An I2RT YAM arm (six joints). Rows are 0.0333 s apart.
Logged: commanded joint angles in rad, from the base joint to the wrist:
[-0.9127 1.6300 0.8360 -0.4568 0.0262 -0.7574]
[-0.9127 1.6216 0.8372 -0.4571 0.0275 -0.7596]
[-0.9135 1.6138 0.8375 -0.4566 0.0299 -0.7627]
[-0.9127 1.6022 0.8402 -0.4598 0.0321 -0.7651]
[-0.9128 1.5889 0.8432 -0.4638 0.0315 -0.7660]
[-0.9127 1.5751 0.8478 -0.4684 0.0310 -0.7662]
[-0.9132 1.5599 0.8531 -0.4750 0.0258 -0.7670]
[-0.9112 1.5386 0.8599 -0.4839 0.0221 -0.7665]
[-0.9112 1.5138 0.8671 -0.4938 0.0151 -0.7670]
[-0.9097 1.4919 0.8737 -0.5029 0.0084 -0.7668]
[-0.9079 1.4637 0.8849 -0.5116 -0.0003 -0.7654]
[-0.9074 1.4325 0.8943 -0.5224 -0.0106 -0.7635]
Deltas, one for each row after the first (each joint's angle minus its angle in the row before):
[0.0000 -0.0084 0.0012 -0.0003 0.0013 -0.0022]
[-0.0008 -0.0078 0.0003 0.0005 0.0024 -0.0031]
[0.0008 -0.0116 0.0027 -0.0032 0.0022 -0.0024]
[-0.0001 -0.0133 0.0030 -0.0040 -0.0006 -0.0009]
[0.0001 -0.0138 0.0046 -0.0046 -0.0005 -0.0002]
[-0.0005 -0.0152 0.0053 -0.0066 -0.0052 -0.0008]
[0.0020 -0.0213 0.0068 -0.0089 -0.0037 0.0005]
[0.0000 -0.0248 0.0072 -0.0099 -0.0070 -0.0005]
[0.0015 -0.0219 0.0066 -0.0091 -0.0067 0.0002]
[0.0018 -0.0282 0.0112 -0.0087 -0.0087 0.0014]
[0.0005 -0.0312 0.0094 -0.0108 -0.0103 0.0019]

